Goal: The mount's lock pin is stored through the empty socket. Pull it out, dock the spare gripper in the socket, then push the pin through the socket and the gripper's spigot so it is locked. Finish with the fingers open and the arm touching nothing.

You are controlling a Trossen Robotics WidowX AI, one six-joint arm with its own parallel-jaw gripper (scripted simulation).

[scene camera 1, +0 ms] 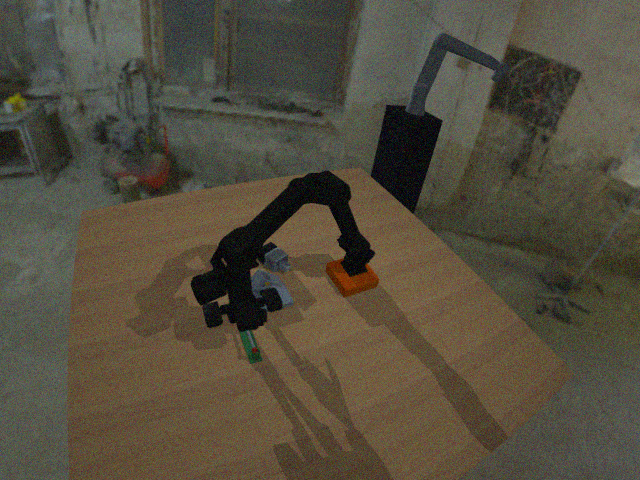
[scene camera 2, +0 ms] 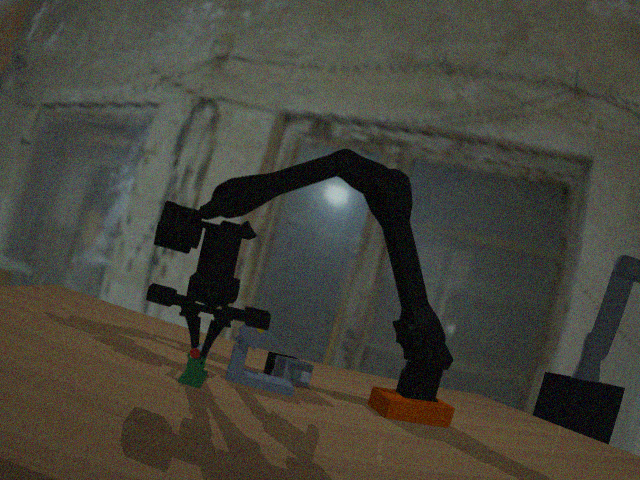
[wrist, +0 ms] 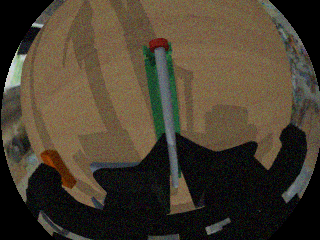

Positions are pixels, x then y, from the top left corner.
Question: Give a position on a socket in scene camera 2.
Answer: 236, 372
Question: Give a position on a socket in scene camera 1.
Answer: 261, 280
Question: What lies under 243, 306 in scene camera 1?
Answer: The gripper.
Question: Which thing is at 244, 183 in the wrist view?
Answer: The gripper.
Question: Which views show the gripper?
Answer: Scene camera 1, scene camera 2 and the wrist view: all of them.
